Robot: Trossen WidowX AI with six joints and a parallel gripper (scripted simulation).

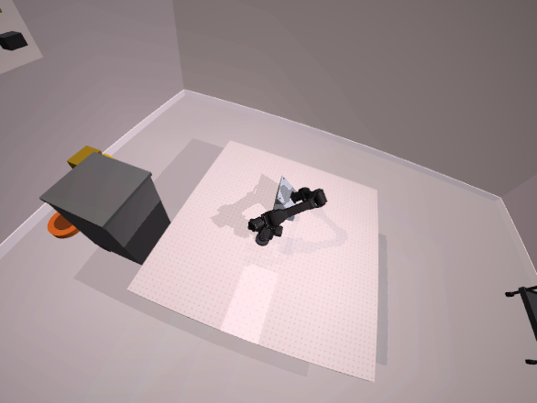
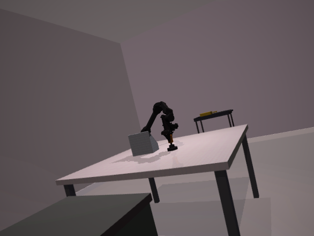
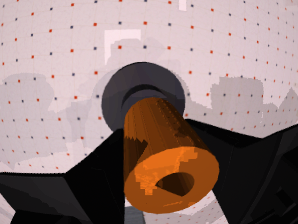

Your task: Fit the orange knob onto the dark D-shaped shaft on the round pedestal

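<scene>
My gripper tip is now 2 cm below the orange knob. The rest, counted from my gripper tip: dark round pedestal 4 cm below.
</scene>
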